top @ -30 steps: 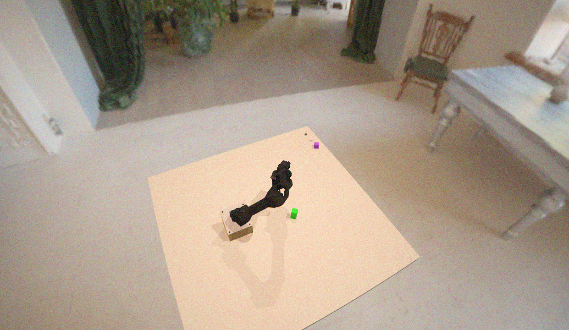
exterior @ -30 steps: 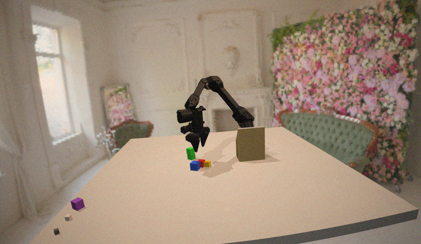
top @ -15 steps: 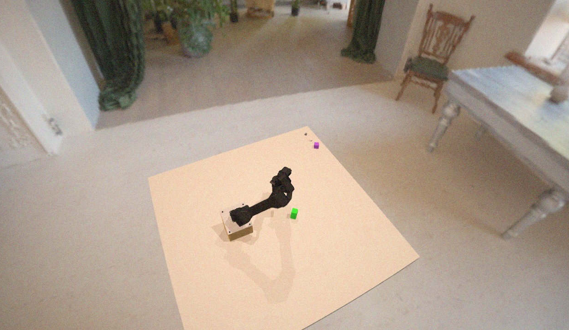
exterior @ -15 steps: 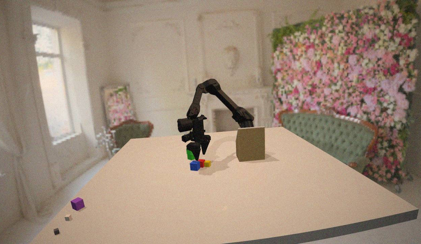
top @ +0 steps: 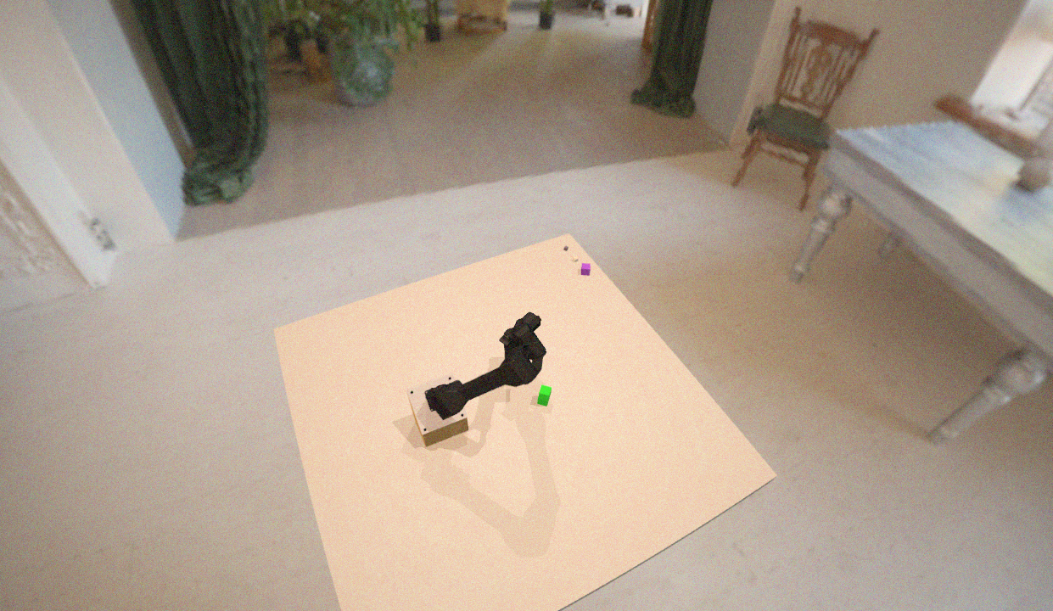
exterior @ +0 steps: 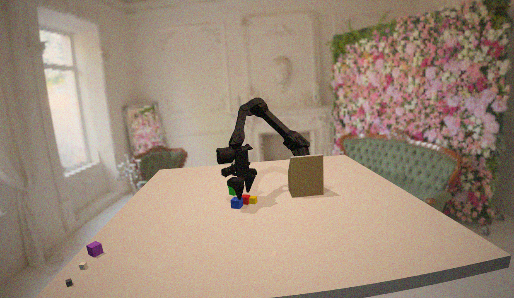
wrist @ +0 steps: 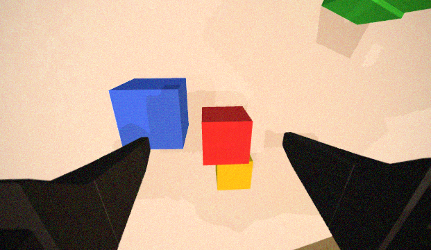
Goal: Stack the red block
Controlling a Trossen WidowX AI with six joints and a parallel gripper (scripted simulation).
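Right now the red block is 1 cm behind my gripper tip and 2 cm below it. Round my gripper tip: blue block 3 cm ahead, 3 cm to the left, 2 cm below; then purple cube 49 cm ahead, 36 cm to the left, 2 cm below; then small yellow block 4 cm behind, 2 cm below.
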